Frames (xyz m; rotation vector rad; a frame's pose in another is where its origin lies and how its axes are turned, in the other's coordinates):
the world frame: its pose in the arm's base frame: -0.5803 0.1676 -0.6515 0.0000 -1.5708 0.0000
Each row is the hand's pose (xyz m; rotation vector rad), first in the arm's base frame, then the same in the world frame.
Working: the arm's base frame: its pose in the world frame: 0.6515 -0.1676 -0.5803 0.0000 1.5708 0.0000

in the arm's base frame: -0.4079 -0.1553 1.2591 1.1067 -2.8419 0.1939
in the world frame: 1.9106 -0.3229 -0.1724 0.6731 -1.4030 -0.4724
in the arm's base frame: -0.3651 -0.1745 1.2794 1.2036 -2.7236 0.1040
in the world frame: 1.9309 -0.3421 -0.2152 0.6886 -1.3068 -0.5791
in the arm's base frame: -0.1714 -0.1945 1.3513 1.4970 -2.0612 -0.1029
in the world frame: 2.0028 -0.3621 -0.4089 0.8073 -0.7433 -0.9264
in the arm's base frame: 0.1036 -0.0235 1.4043 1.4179 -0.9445 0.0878
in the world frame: 2.0558 -0.1911 -0.6839 1.0235 0.3706 -0.9041
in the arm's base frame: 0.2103 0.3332 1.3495 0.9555 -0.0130 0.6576
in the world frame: 2.0010 0.1656 -0.7906 1.2514 1.3634 -0.2311
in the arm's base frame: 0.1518 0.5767 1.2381 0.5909 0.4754 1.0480
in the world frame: 1.8896 0.4091 -0.7321 1.3609 1.8172 0.3796
